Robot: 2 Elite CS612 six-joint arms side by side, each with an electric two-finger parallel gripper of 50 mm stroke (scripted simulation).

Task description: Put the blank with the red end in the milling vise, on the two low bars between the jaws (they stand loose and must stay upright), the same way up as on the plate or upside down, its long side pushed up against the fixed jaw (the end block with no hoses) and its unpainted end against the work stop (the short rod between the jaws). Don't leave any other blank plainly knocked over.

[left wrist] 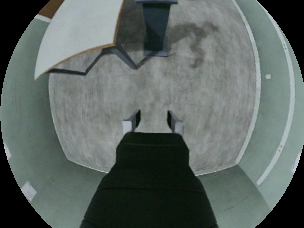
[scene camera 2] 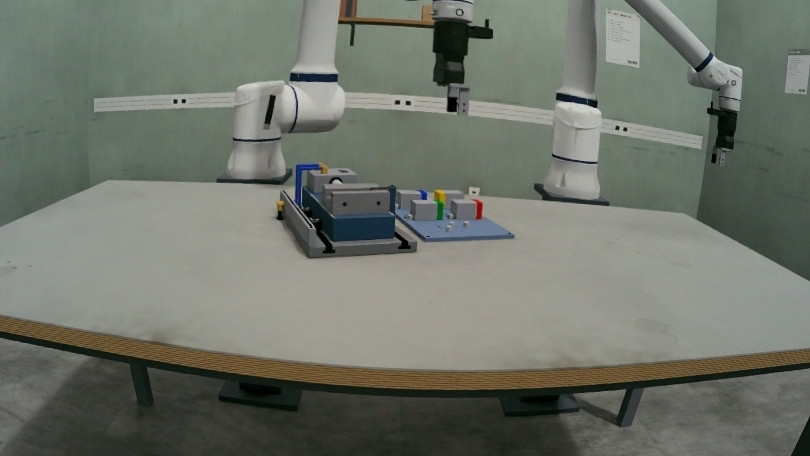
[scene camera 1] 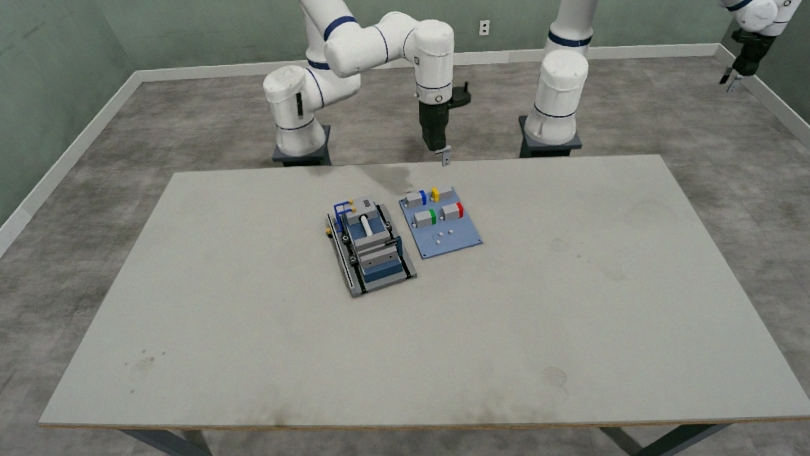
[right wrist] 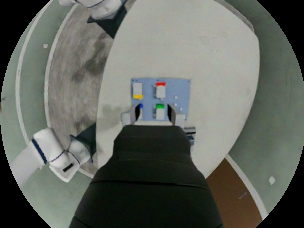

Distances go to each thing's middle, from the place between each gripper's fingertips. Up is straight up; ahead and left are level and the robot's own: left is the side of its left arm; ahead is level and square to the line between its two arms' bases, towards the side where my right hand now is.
The blue plate (scene camera 1: 464, 235) lies 3 cm ahead of my right hand (scene camera 2: 457, 114), 1 cm to the right of it and 24 cm below it. From my right hand the other things lie so: fixed jaw (scene camera 2: 358, 202): 22 cm ahead, 19 cm to the right, 17 cm below.
Right now the blue plate is 45 cm ahead of my left hand (scene camera 1: 725, 87), 106 cm to the right of it and 17 cm below it. From my left hand the other things lie so: fixed jaw (65 cm ahead, 124 cm to the right, 10 cm below).
